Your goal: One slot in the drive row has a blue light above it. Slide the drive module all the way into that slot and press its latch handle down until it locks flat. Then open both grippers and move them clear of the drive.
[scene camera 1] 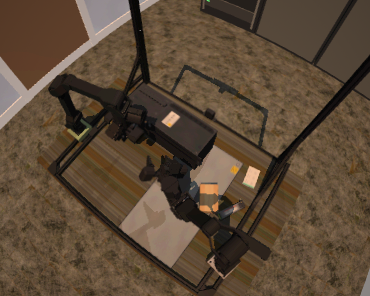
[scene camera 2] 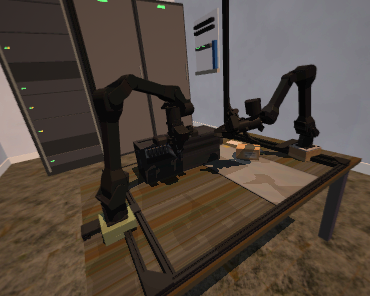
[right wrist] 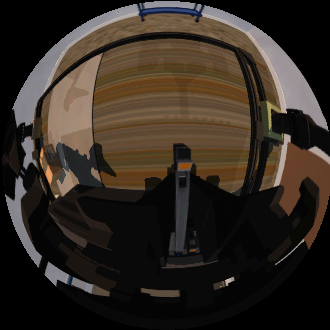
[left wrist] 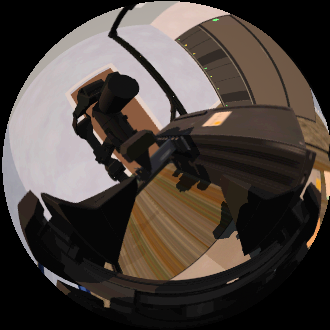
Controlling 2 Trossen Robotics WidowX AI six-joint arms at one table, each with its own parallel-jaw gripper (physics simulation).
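Where they show: left gripper, fingertip midpoint: (scene camera 1: pixel 156 155) (scene camera 2: pixel 213 133) (right wrist: pixel 31 184) (left wrist: pixel 180 180); right gripper, fingertip midpoint: (scene camera 1: pixel 126 135) (scene camera 2: pixel 178 155) (right wrist: pixel 179 177) (left wrist: pixel 148 169); left arm's base, link origin: (scene camera 2: pixel 305 145) (right wrist: pixel 30 129); right arm's base, link origin: (scene camera 1: pixel 78 128) (scene camera 2: pixel 116 216) (right wrist: pixel 276 121).
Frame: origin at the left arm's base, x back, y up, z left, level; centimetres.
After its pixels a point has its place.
Note:
The dark drive chassis (scene camera 1: pixel 187 135) {x -48.6, y 11.4, z -23.3 cm} (scene camera 2: pixel 200 150) {x -51.8, y 2.5, z -17.8 cm} (left wrist: pixel 245 137) {x -49.3, y 11.2, z -18.1 cm} stands at the table's back edge. My right gripper (scene camera 1: pixel 134 131) (scene camera 2: pixel 180 142) (right wrist: pixel 179 177) {x -67.6, y 8.3, z -4.3 cm} is shut on the drive module (left wrist: pixel 162 155) {x -68.3, y 8.6, z -9.4 cm} (right wrist: pixel 182 215) {x -68.3, y 10.5, z -6.8 cm}, a long grey bar with an orange mark at its outer end. The module's inner end meets the drive row and much of its length sticks out. How deep it sits, its latch handle's angle and the lit slot are unclear. My left gripper (scene camera 1: pixel 161 168) (left wrist: pixel 180 180) {x -48.9, y 14.0, z -7.2 cm} is open and empty in front of the chassis, apart from the module.
An orange box (scene camera 1: pixel 209 190) {x -26.5, y 0.1, z -16.6 cm} (scene camera 2: pixel 248 151) {x -26.7, y -1.2, z -11.0 cm} stands on the grey mat (scene camera 1: pixel 160 245) {x -23.1, y -6.0, z 14.9 cm} (scene camera 2: pixel 280 190) {x -33.9, y -5.9, z 18.1 cm}. A dark handheld device (scene camera 1: pixel 231 209) {x -13.7, y -5.2, z -19.3 cm} and a pale card (scene camera 1: pixel 251 176) {x -18.0, y -6.0, z -38.3 cm} lie to the right in scene camera 1. Black frame posts (scene camera 1: pixel 141 45) {x -96.7, y 23.0, z -36.1 cm} (scene camera 2: pixel 226 60) {x -14.2, y 47.9, z -53.0 cm} rise at the table's edges.

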